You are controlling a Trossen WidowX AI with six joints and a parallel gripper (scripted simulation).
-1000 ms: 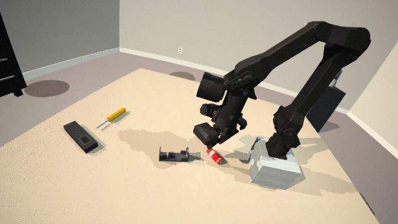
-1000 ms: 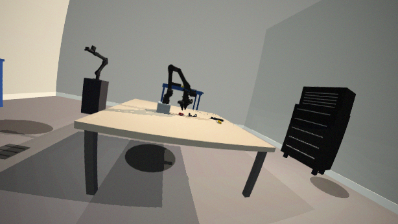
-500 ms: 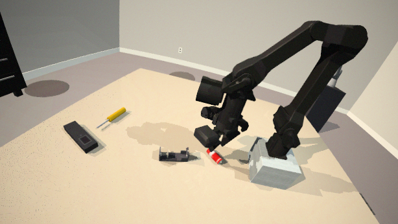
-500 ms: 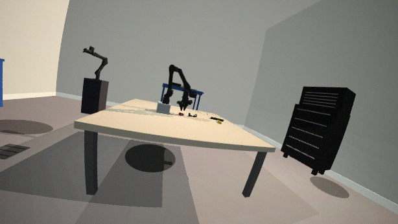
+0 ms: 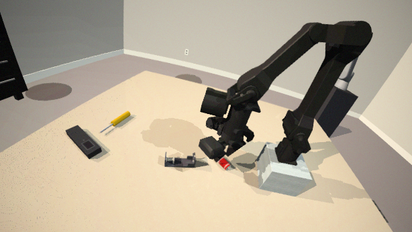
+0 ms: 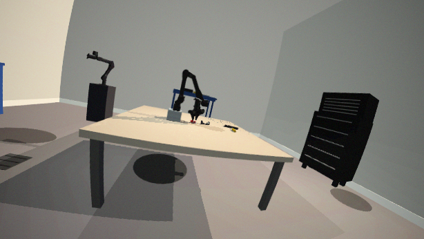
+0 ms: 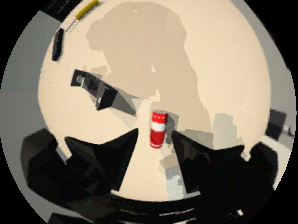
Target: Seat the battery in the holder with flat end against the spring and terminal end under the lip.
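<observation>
The battery lies 1 cm below my gripper tip and 1 cm behind it. From my gripper tip the other things lie so: black remote-like block (46 cm ahead, 9 cm to the left, 1 cm below); then yellow-handled screwdriver (42 cm ahead, 4 cm to the right, 2 cm below).
</observation>
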